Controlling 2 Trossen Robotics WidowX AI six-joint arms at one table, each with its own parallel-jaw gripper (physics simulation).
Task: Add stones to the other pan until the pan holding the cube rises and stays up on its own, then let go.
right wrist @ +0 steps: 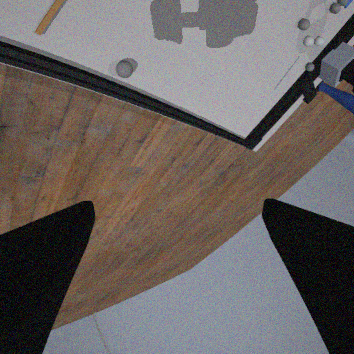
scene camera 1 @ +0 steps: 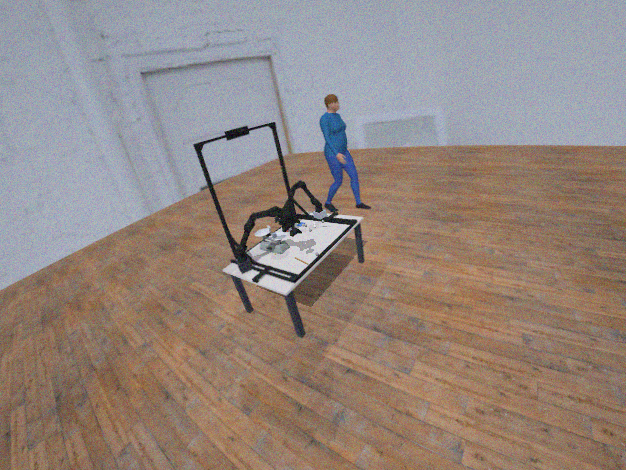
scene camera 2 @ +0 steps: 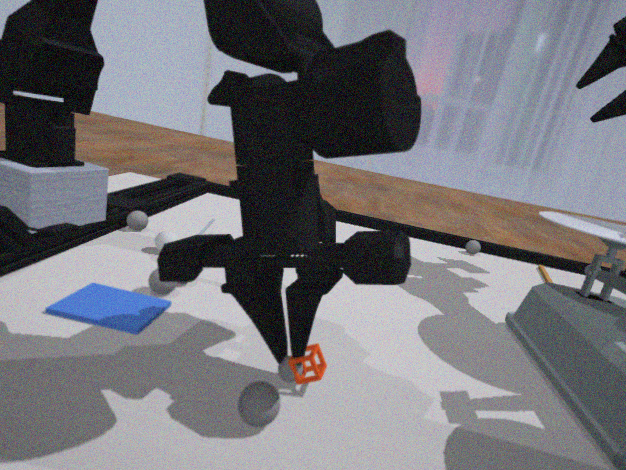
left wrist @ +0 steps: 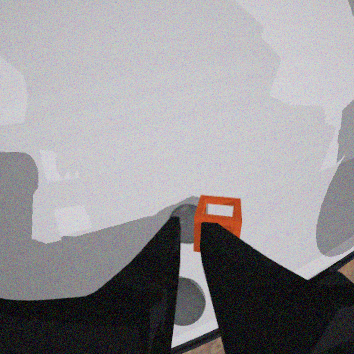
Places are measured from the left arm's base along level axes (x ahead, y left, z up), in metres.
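Where they show: left gripper, fingertip midpoint: (scene camera 1: 287, 230) (scene camera 2: 291, 363) (left wrist: 188, 224); right gripper, fingertip midpoint: (right wrist: 179, 208) (scene camera 1: 301, 228) (scene camera 2: 584, 104); left arm's base, link origin: (right wrist: 346, 69) (scene camera 1: 319, 211) (scene camera 2: 40, 160); right arm's base, link origin: (scene camera 1: 242, 260).
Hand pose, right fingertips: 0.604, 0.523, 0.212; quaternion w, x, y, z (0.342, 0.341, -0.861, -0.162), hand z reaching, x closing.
Things, the pixels of their top centre, and the offset from my right fingertips, as dx, dy, dz. "*": a spot on its surface instead.
- small grey stone, top centre: (left wrist: 195, 234) (scene camera 2: 292, 357) -0.224, -0.612, -0.280
- orange open-frame cube, top centre: (left wrist: 232, 241) (scene camera 2: 311, 347) -0.212, -0.609, -0.268
- larger grey stone, top centre: (left wrist: 190, 320) (scene camera 2: 262, 385) -0.223, -0.667, -0.272
- grey-green scale base, surface spot: (scene camera 2: 571, 333) * -0.012, -0.449, -0.247
- white pan, top centre: (scene camera 2: 620, 231) (scene camera 1: 278, 235) +0.019, -0.355, -0.156
- blue square, surface spot: (scene camera 2: 108, 307) * -0.399, -0.620, -0.295
- thin orange-brown stick, top centre: (scene camera 2: 548, 277) +0.031, -0.061, -0.293
My left gripper (scene camera 2: 289, 360) (left wrist: 188, 224) is nearly closed, with its tips low at the upper part of a small grey stone (scene camera 2: 289, 370) (left wrist: 188, 235), which shows between them. An orange open-frame cube (scene camera 2: 307, 364) (left wrist: 219, 200) sits at one fingertip, outside the gap. A larger grey stone (scene camera 2: 258, 403) (left wrist: 189, 301) lies beside them on the table. The grey-green scale base (scene camera 2: 571, 333) stands at the right in scene camera 2, with one white pan (scene camera 2: 581, 225) raised above it; the other pan and its contents are hidden there. My right gripper (right wrist: 179, 208) (scene camera 2: 585, 103) is open and empty, high up.
A blue square (scene camera 2: 108, 307) lies at the left, with grey and white stones (scene camera 2: 137, 221) (scene camera 2: 162, 238) behind it. Another stone (scene camera 2: 472, 246) (right wrist: 124, 68) lies near the black table rail. A thin orange-brown stick (scene camera 2: 544, 273) (right wrist: 50, 16) lies near the scale. A person (scene camera 1: 336, 151) stands behind the table.
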